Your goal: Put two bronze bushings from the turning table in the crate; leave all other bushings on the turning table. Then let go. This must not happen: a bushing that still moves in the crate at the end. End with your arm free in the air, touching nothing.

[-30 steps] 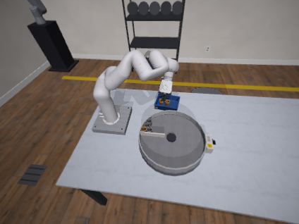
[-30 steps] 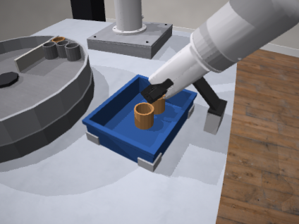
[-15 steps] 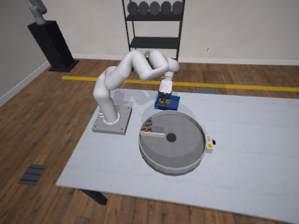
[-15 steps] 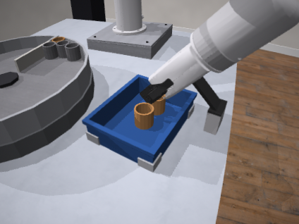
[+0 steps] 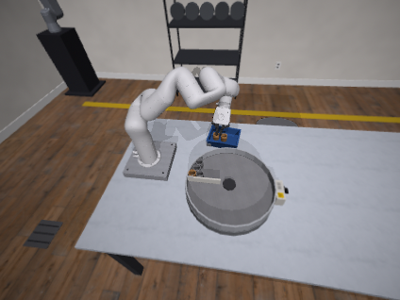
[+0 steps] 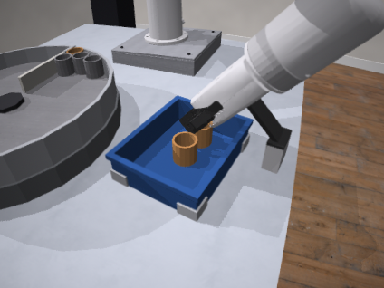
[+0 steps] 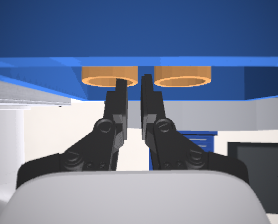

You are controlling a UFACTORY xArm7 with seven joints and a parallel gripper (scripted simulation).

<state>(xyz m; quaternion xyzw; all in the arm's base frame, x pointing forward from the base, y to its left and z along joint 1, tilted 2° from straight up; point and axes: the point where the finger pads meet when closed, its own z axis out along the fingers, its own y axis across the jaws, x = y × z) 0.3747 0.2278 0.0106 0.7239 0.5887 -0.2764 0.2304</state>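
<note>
My hand is 30 mm short of the blue crate, 10 mm to the left of it and 40 mm above it. The rest, counted from my hand: turning table: 70 mm ahead, 360 mm to the right, 10 mm below.
</note>
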